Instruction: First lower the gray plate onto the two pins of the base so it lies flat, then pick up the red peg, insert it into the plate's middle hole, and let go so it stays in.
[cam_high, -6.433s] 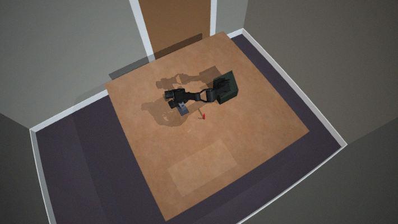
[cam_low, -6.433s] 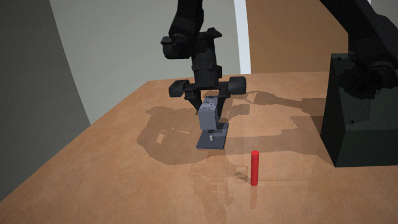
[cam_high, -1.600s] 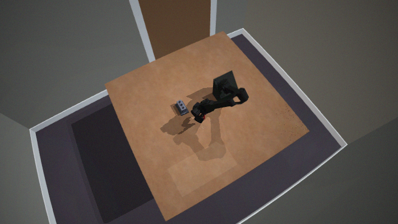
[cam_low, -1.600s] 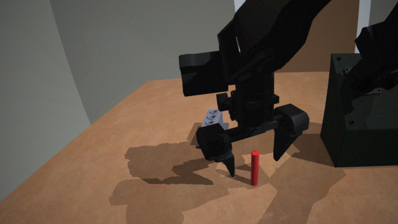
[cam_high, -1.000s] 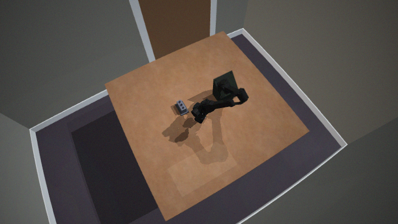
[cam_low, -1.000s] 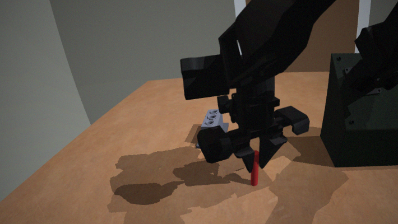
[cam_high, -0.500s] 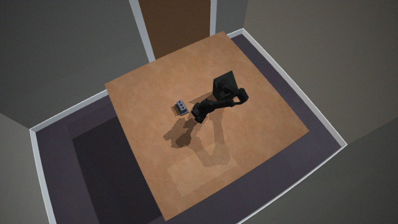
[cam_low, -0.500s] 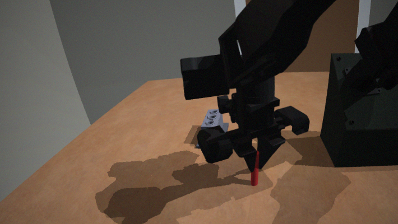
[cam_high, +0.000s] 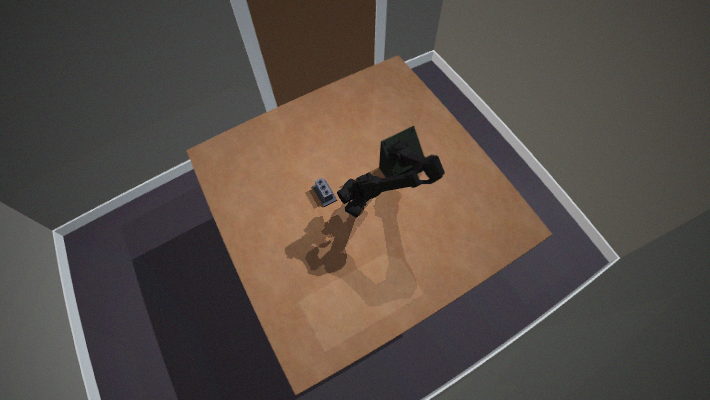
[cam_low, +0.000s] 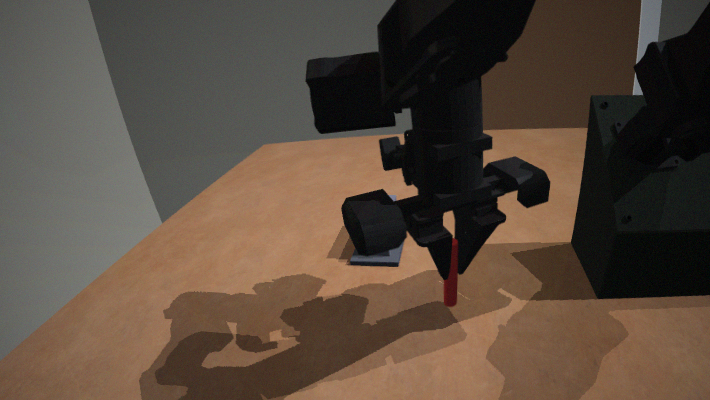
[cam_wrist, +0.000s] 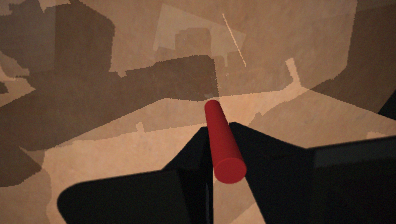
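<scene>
My gripper tip is 90 mm short of the gray plate, 180 mm to the left of it and 30 mm above it. Also, from my gripper tip: base 90 mm ahead, 170 mm to the right, 70 mm below; red peg right at my gripper tip.
</scene>
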